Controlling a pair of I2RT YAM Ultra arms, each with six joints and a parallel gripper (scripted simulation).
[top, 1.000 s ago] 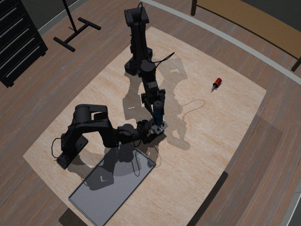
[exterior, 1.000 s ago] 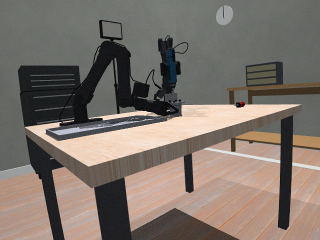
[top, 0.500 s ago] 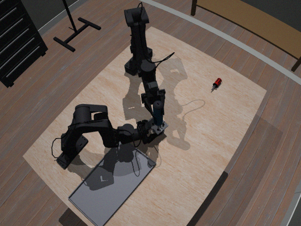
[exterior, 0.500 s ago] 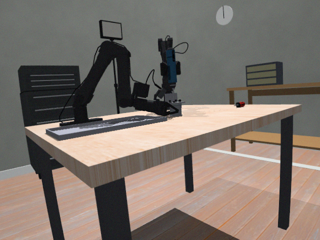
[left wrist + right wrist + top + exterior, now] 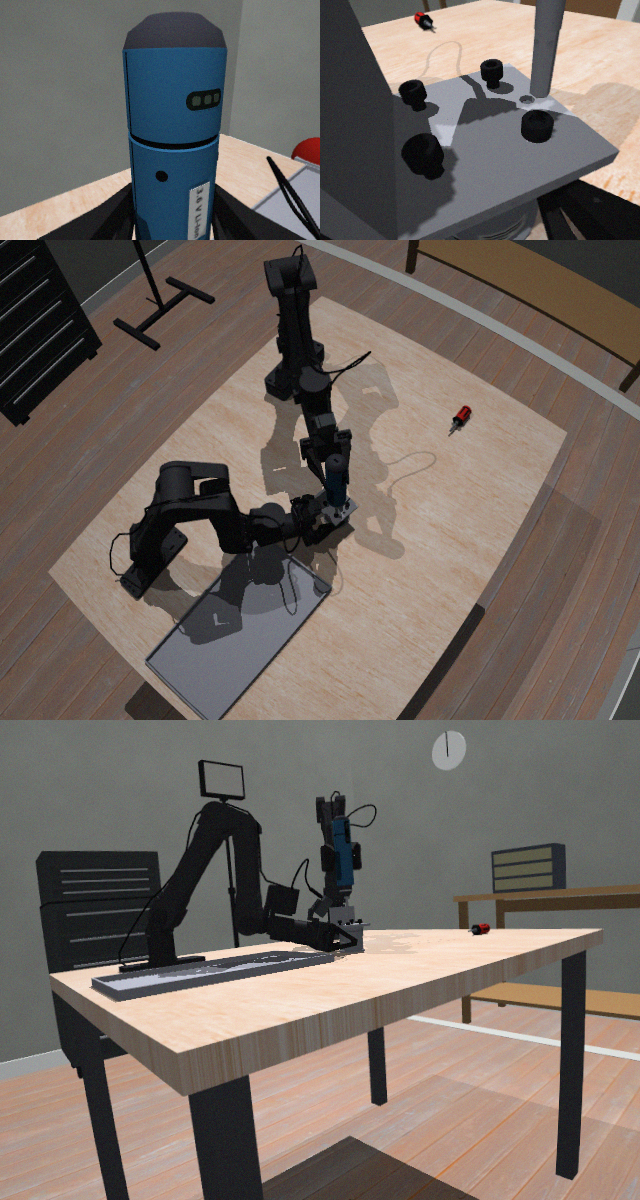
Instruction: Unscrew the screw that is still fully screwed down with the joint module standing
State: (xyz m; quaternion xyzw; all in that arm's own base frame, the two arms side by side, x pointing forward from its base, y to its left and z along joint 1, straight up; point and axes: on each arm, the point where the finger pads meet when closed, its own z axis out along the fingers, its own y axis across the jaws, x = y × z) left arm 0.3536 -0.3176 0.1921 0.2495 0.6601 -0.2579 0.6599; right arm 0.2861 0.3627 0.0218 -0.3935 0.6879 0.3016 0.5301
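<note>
The grey bracket lies 50 mm above my right hand. From my right hand the other things lie so: shallow grey tray: 350 mm to the right, 50 mm behind, 20 mm below; then small red-handled screwdriver: 410 mm to the left, 150 mm ahead, 10 mm below.
</note>
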